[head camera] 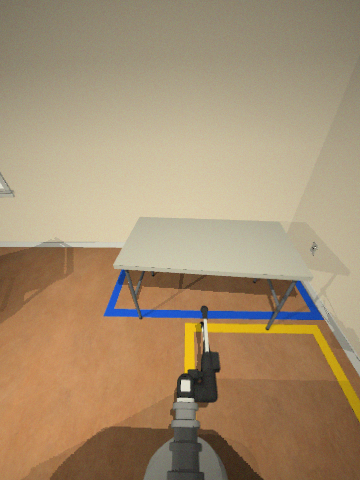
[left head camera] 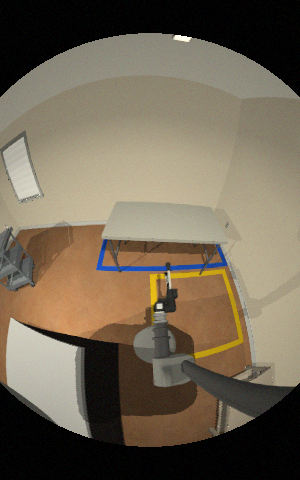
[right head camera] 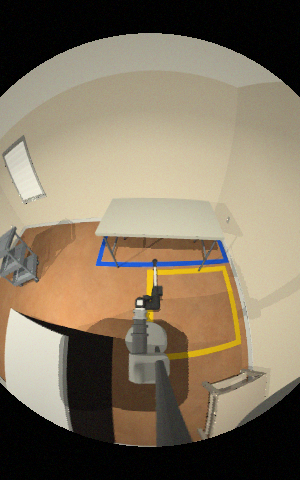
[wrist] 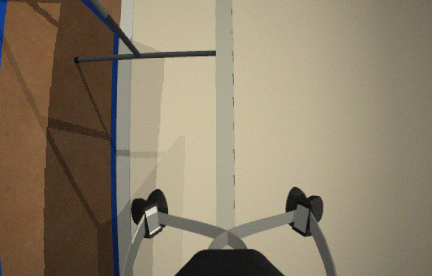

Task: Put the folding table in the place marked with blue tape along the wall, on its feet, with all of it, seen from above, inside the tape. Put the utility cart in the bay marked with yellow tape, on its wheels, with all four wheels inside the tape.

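Pixels of known places: gripper, fingertip midpoint: [head camera: 203, 313] [left head camera: 166, 267] [right head camera: 154, 263] [wrist: 226, 204]; robot's base, link origin: [left head camera: 153, 343] [right head camera: 146, 339].
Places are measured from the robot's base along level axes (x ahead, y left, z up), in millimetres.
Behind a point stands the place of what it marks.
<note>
The folding table [head camera: 210, 247] @[y -178, x 1067, z 710 mm] [left head camera: 165, 221] @[y -148, x 1081, z 710 mm] [right head camera: 160, 216] @[y -166, x 1090, z 709 mm] stands upright over the blue tape [head camera: 165, 314] @[y 187, x 978, z -27 mm] [left head camera: 135, 268] @[y 191, x 983, z -27 mm] [right head camera: 132, 264] @[y 202, x 978, z -27 mm] [wrist: 114, 185] @[y -298, x 1899, z -27 mm]. Its front left foot is at the front strip's outer edge; its front right foot is past that strip, by the yellow tape [head camera: 250, 328] @[y -560, x 854, z -27 mm] [left head camera: 232, 305] @[y -1084, x 289, z -27 mm] [right head camera: 231, 305] @[y -1081, x 276, z -28 mm]. In the wrist view its edge [wrist: 225, 125] @[y 5, x 859, z 691 mm] runs upright in line with the gap between the fingers. My gripper [wrist: 226, 204] @[y -90, x 575, z 694 mm] [head camera: 203, 317] @[y -90, x 575, z 694 mm] is open and empty, turned sideways, in front of the table. The utility cart [left head camera: 17, 267] @[y 1807, x 612, z 448 mm] [right head camera: 20, 262] @[y 1816, x 622, z 474 mm] stands upright at far left, outside the tape.
A pale panel-like object [left head camera: 42, 372] [right head camera: 35, 367] is at lower left. A pale folded object [right head camera: 237, 407] stands at lower right by the right wall. Walls run behind the table and along the right side. A wall outlet [head camera: 314, 248] @[y -1255, x 1435, z 381 mm] is right of the table.
</note>
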